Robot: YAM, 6 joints.
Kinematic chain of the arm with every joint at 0, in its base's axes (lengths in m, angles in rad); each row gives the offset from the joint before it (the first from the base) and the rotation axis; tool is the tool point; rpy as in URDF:
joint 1: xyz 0 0 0.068 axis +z
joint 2: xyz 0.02 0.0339 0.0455 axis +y
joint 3: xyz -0.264 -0.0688 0 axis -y
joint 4: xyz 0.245 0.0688 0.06 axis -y
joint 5: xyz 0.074 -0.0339 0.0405 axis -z
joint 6: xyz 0.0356 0 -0.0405 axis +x
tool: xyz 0 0 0 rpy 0 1.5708 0
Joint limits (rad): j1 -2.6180..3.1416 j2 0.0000..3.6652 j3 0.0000..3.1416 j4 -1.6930..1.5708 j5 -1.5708..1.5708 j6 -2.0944..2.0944
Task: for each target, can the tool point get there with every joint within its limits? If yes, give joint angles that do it. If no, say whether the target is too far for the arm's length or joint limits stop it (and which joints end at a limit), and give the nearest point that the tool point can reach.
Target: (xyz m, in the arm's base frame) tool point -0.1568 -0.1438 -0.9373
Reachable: no: too far | nearest point -0.1728 -0.1585 -0.3801 | short by 0.558 m
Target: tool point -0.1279 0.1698 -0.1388
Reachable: yes | joints 2.0769 2.8785 1.0654 -0.5069 -0.9799 -1.2233
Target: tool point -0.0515 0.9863 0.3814
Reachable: no: too far | nearest point -0.0325 0.6223 0.2805 | short by 0.378 m
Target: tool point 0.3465 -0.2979 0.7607
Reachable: no: too far | nearest point 0.2807 -0.2413 0.6322 | short by 0.155 m
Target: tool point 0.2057 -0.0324 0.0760
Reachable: yes | joints -0.0297 1.8086 0.6506 -0.7114 0.8299 1.2686
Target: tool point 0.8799 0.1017 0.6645
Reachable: no: too far | nearest point 0.5444 0.0629 0.4495 | short by 0.400 m
